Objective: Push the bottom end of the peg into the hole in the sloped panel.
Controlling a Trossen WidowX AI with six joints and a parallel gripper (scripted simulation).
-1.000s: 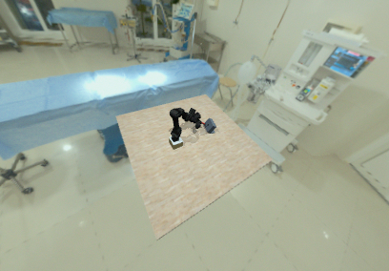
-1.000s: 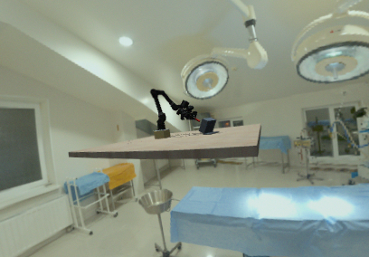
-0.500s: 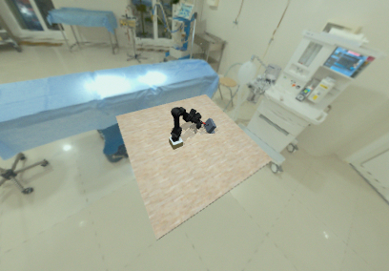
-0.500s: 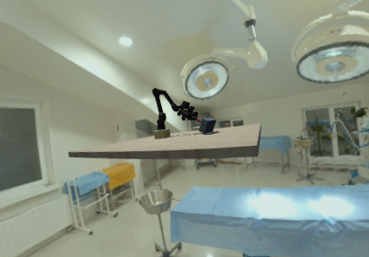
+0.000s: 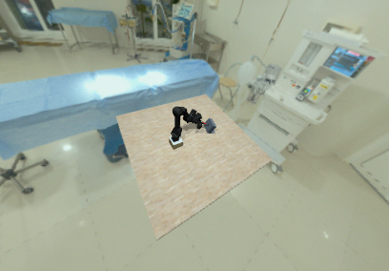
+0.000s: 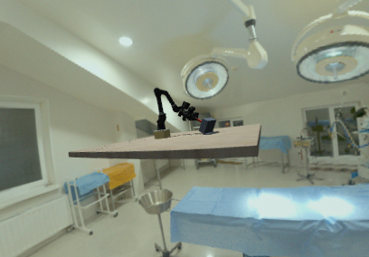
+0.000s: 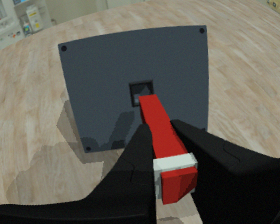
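The dark sloped panel is 9 cm ahead of my gripper tip, 6 cm below it and 2 cm to the right of it. The rest, counted from my gripper tip: red square peg 1 cm behind, 1 cm above.
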